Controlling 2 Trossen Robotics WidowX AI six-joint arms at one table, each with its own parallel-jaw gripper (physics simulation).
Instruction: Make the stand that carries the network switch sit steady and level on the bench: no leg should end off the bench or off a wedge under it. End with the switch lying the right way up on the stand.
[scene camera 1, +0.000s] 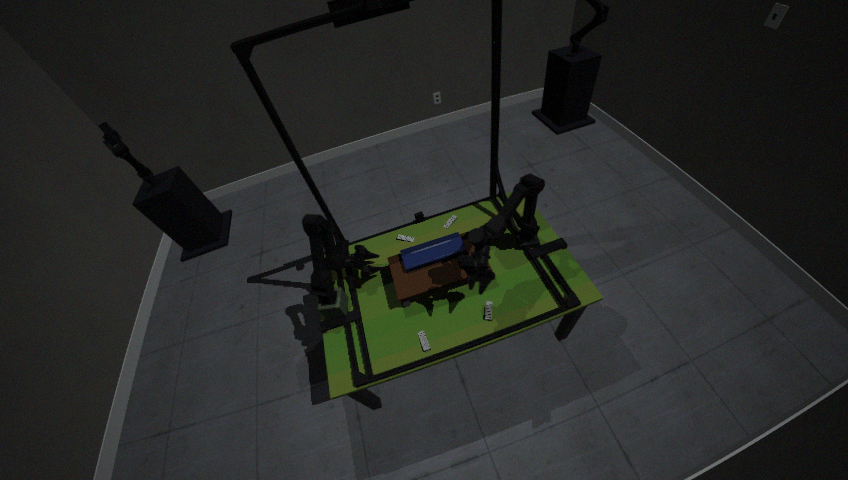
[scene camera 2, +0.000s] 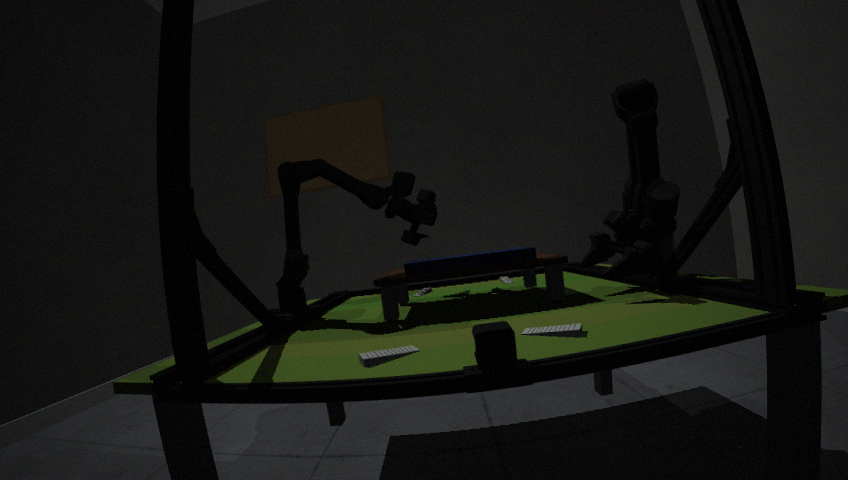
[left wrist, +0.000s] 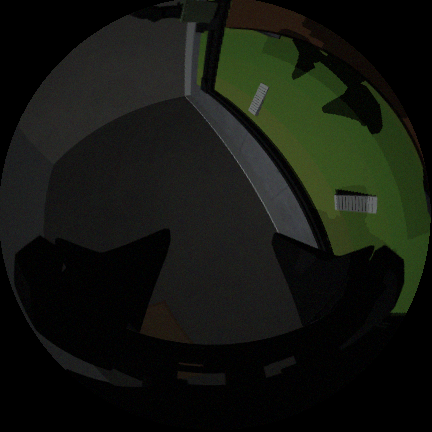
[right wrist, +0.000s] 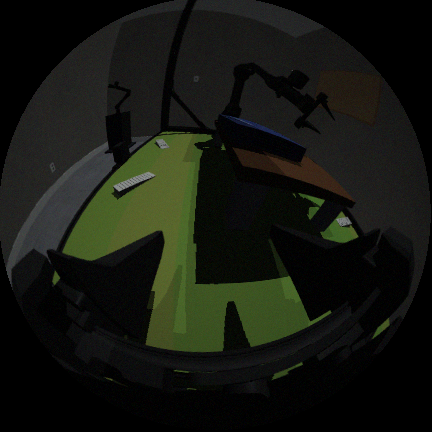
Scene:
my left gripper: open, holds nothing
my right gripper: open, holds nothing
a blue network switch (scene camera 2: 518, 254): on a brown stand (scene camera 2: 393, 286)

